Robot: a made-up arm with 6 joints.
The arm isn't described. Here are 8 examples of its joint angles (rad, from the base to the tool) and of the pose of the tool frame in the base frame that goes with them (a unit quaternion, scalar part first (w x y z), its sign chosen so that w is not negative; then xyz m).
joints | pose
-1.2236 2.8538 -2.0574 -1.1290 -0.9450 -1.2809 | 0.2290 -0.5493 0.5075 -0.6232 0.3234 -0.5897 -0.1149
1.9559 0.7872 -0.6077 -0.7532 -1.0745 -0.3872 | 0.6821 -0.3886 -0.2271 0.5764 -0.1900 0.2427 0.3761
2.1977 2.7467 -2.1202 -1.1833 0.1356 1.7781 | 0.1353 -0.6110 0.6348 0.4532 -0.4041 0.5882 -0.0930
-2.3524 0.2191 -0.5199 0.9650 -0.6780 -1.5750 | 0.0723 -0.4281 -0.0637 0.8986 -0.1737 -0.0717 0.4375
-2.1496 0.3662 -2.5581 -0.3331 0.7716 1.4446 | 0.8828 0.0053 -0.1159 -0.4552 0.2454 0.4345 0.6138
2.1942 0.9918 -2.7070 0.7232 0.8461 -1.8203 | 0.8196 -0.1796 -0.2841 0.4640 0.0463 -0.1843 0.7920
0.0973 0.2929 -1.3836 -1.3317 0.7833 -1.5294 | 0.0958 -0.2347 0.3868 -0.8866 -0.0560 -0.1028 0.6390
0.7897 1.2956 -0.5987 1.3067 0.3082 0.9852 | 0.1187 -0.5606 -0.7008 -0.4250 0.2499 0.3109 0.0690
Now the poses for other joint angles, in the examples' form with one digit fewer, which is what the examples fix.
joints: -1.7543 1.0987 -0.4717 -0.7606 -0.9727 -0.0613
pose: 0.473 0.129 0.609 -0.623 0.012 -0.375 0.198
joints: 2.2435 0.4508 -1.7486 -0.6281 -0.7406 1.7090
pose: 0.107 0.064 0.288 -0.950 0.105 -0.222 0.725
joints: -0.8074 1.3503 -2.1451 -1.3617 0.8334 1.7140
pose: 0.781 0.524 0.120 -0.318 0.113 -0.266 0.719
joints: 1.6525 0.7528 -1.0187 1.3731 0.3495 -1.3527
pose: 0.456 -0.526 0.303 0.650 -0.072 0.300 0.487
